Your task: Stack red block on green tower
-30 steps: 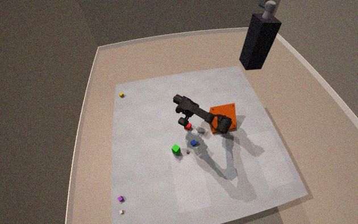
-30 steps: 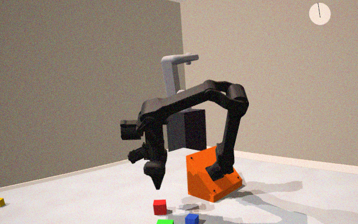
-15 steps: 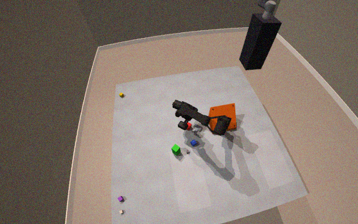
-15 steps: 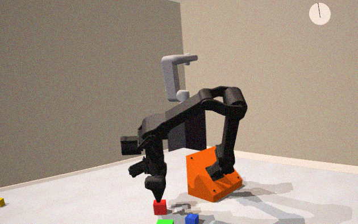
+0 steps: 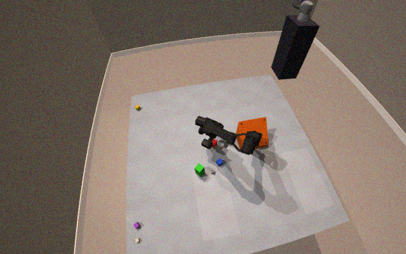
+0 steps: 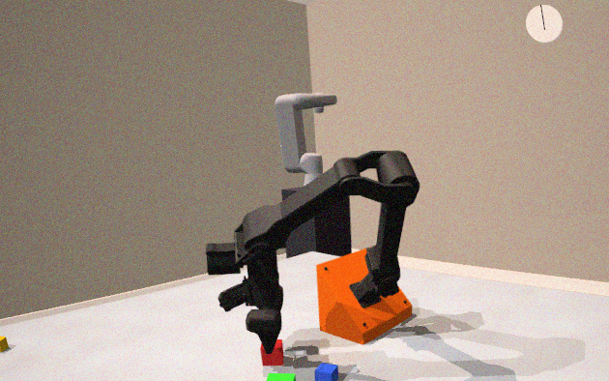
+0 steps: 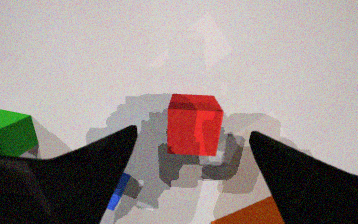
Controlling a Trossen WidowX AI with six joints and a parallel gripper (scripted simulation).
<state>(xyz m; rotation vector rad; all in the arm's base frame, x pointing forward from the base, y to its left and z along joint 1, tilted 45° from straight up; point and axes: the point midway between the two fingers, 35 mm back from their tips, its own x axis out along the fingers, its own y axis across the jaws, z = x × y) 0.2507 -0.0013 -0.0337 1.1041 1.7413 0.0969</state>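
Right now my gripper tip is 20 mm above the red block. The rest, counted from my gripper tip: blue block (20 mm behind, 140 mm to the left, 30 mm below); then purple block (510 mm ahead, 460 mm to the left, 30 mm below); then yellow block (550 mm ahead, 420 mm to the right, 30 mm below).
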